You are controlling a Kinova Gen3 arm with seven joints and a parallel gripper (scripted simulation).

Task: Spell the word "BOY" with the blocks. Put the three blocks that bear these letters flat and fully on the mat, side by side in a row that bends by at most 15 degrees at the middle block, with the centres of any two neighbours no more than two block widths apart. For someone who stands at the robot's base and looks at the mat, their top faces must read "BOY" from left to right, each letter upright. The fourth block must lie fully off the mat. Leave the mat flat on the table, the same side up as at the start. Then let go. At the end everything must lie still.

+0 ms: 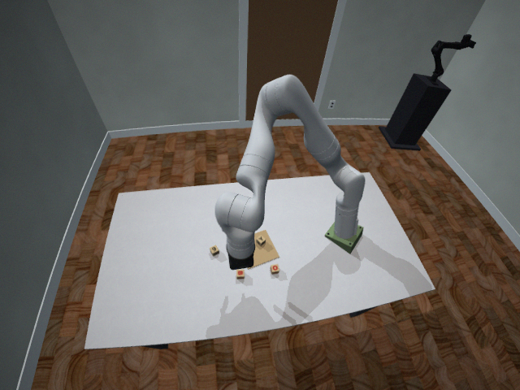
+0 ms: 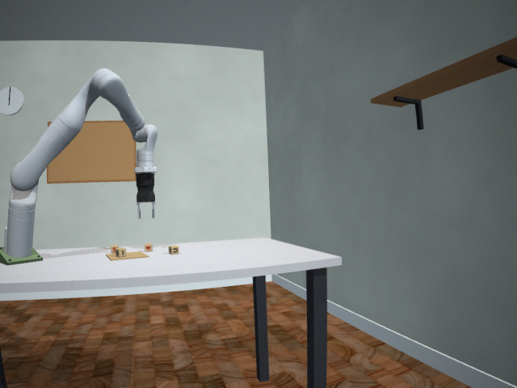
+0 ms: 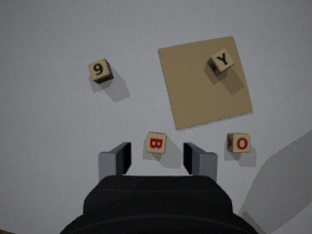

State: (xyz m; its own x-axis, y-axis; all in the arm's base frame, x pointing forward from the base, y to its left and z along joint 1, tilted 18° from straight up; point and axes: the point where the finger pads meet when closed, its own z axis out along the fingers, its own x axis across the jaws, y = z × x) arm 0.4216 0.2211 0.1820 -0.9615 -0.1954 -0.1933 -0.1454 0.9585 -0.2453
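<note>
Right now my hand is 140 mm above the B block. Also, from my hand: Y block: 80 mm behind, 140 mm to the right, 130 mm below; tan mat: 70 mm behind, 110 mm to the right, 150 mm below; O block: 130 mm behind, 20 mm to the right, 140 mm below.
</note>
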